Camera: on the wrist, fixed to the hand. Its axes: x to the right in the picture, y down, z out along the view.
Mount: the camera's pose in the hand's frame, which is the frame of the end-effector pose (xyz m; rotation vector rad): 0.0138 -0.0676 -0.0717 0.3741 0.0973 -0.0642
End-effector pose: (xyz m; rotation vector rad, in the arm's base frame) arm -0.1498 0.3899 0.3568 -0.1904 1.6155 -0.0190
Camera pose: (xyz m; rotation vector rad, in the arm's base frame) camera -0.2141 0.3139 0.3559 0.0491 1.6706 -0.3820
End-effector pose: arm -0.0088 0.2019 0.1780 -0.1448 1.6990 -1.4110
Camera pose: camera -0.0949 0.2229 0.2232 0.0797 1.4862 -1.7817
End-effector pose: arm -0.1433 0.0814 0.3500 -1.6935 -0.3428 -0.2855
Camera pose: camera -0.1560 0.0204 0.4276 -1.2984 -0.3546 -0.3280
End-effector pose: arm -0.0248 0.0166 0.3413 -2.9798 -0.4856 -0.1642
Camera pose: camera -0.0398 0.0750 0.4205 -2.5808 -0.5342 -0.1986
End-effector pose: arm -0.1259 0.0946 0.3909 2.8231 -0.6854 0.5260
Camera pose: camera -0.1035 0.1669 0.4555 -2.8631 0.4785 -0.7833
